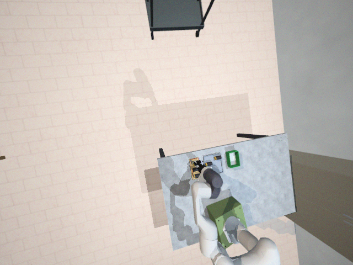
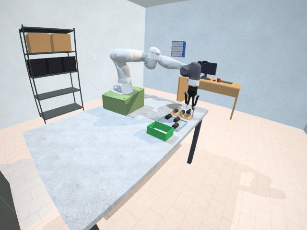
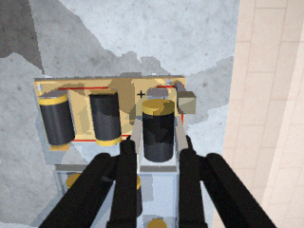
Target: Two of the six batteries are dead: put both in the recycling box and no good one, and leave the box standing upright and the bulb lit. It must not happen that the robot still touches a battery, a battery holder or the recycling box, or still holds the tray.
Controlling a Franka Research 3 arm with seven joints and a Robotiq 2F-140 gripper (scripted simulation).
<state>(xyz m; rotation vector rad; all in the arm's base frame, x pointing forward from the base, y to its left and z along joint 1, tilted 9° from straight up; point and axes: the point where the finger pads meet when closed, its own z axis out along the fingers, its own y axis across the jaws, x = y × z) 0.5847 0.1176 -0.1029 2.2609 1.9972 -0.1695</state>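
My gripper is now 4 cm above the post, 3 cm to the right of it and 3 cm short of it. Also, from my hand: grey tray: 18 cm to the right, 9 cm behind, 8 cm below; green recycling box: 38 cm to the right, 9 cm behind, 7 cm below.
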